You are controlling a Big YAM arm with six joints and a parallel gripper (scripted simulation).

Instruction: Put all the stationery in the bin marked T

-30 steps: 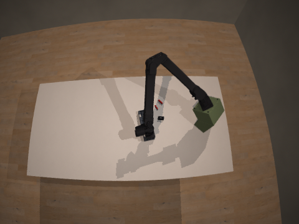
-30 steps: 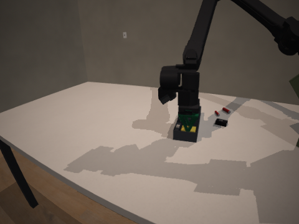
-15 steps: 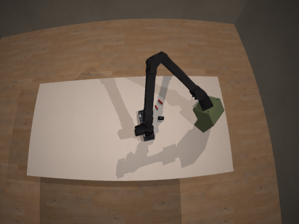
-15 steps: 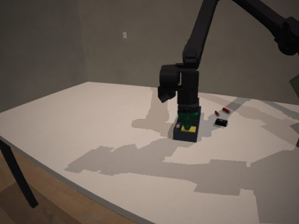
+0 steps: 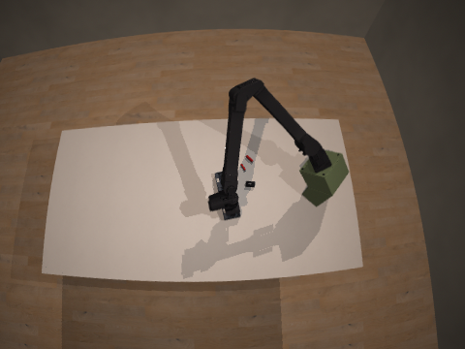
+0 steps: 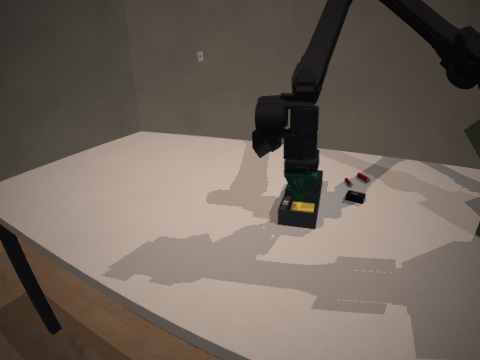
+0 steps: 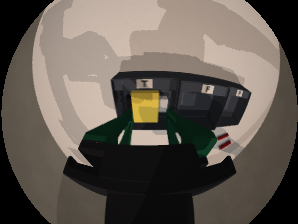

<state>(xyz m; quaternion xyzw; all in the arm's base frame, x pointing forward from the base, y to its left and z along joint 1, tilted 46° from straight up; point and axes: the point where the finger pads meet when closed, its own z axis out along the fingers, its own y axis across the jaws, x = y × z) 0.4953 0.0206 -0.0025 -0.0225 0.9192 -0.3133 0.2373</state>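
Right now my hand is 10 mm past the yellow block, 10 mm to the right of it and 30 mm above it. Round my hand: black item (10 mm behind, 40 mm below); then three joined bins (10 mm behind, 80 mm to the right, 40 mm below).
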